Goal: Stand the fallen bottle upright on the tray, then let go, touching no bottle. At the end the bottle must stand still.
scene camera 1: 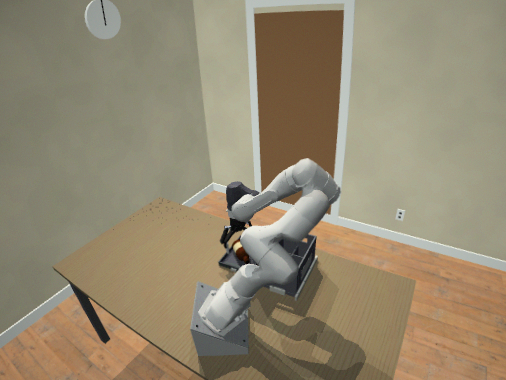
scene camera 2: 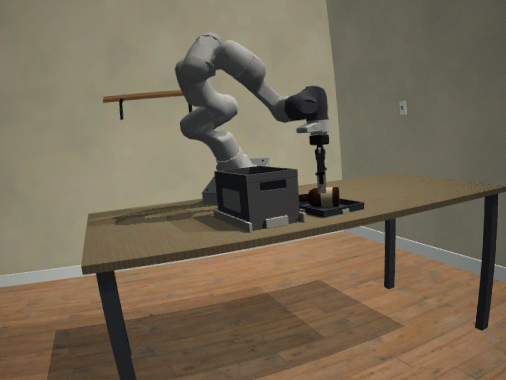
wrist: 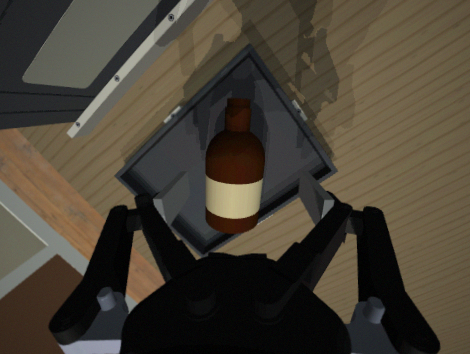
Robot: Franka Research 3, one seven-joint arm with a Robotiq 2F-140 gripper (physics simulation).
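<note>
A brown bottle (scene camera 1: 244,252) (scene camera 2: 316,197) (wrist: 235,160) with a cream label lies on its side on the dark, low-rimmed tray (scene camera 1: 227,262) (scene camera 2: 356,205) (wrist: 160,160). In the wrist view its neck points to the top and its base is nearest the gripper. My gripper (scene camera 1: 236,243) (scene camera 2: 321,187) (wrist: 243,183) is open and points down, with one finger on each side of the bottle at the label. Gaps show between both fingers and the bottle in the wrist view. In scene camera 1 the arm hides part of the bottle and one finger.
A dark grey crate (scene camera 1: 308,264) (scene camera 2: 274,207) (wrist: 30,111) with dividers stands right beside the tray, on the neck side in scene camera 2. Light strips (scene camera 2: 276,221) (wrist: 117,79) edge its base. It rises well above the tray. Scene camera 2 does not show its inside.
</note>
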